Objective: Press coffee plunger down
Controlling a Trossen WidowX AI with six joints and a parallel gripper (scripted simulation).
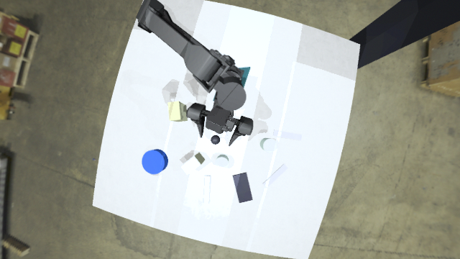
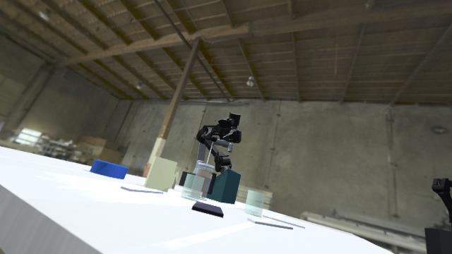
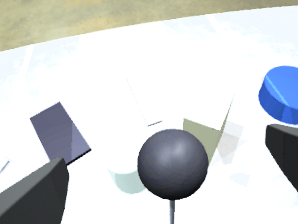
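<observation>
Right now the coffee press is 13 cm below my gripper tip and 2 cm behind it. The rest, counted from my gripper tip: dark slab 26 cm below, 20 cm to the left, 20 cm ahead; then blue disc 26 cm to the right, 24 cm below, 24 cm ahead.
</observation>
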